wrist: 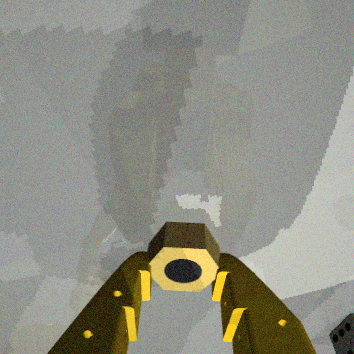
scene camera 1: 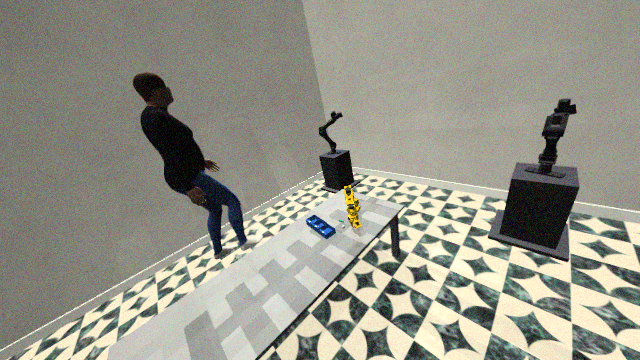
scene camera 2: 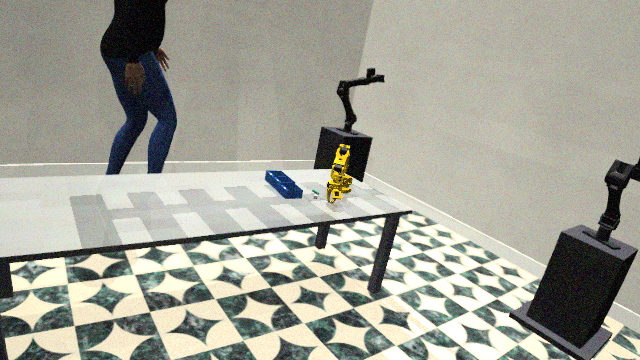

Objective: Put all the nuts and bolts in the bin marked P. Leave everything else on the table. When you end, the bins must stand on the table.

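Frame: origin at the arm's base, x ahead, y up, z right, level; millimetres.
Seen in the pictures: hand at its tool point: (wrist: pixel 151 269) (scene camera 2: pixel 332 201).
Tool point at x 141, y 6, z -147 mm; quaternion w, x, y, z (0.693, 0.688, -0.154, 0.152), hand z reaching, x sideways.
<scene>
A point is followed by its place in that frame.
In the wrist view a brass-coloured hexagonal nut (wrist: pixel 184 237) {z -154, x 153, y 5 mm} with a dark round hole is between the two jaws, which press on its left and right sides. My gripper (wrist: pixel 184 270) {z -147, x 141, y 6 mm} (scene camera 1: pixel 357 227) {z -147, x 141, y 6 mm} (scene camera 2: pixel 331 201) {z -147, x 141, y 6 mm} is shut on this nut, low over the table. The blue bins (scene camera 1: pixel 320 226) {z 70, x 281, y 4 mm} (scene camera 2: pixel 283 184) {z 18, x 316, y 36 mm} stand in a joined row on the table (scene camera 1: pixel 280 265) {z 17, x 673, y 0 mm} (scene camera 2: pixel 165 220) {z -172, x 913, y 0 mm}, to the left of the arm. The letters on them cannot be read. The nut is too small to make out in the scene views.
A small green thing (scene camera 1: pixel 341 221) {z -28, x 155, y 5 mm} (scene camera 2: pixel 315 192) {z -27, x 156, y 5 mm} and a small pale thing (scene camera 1: pixel 343 226) {z -85, x 196, y 13 mm} (scene camera 2: pixel 315 197) {z -88, x 199, y 6 mm} lie between the bins and the gripper. A dark perforated thing (wrist: pixel 344 334) {z -86, x 189, y 5 mm} shows at the wrist view's lower right. A person and two black arms on pedestals stand beyond the table.
</scene>
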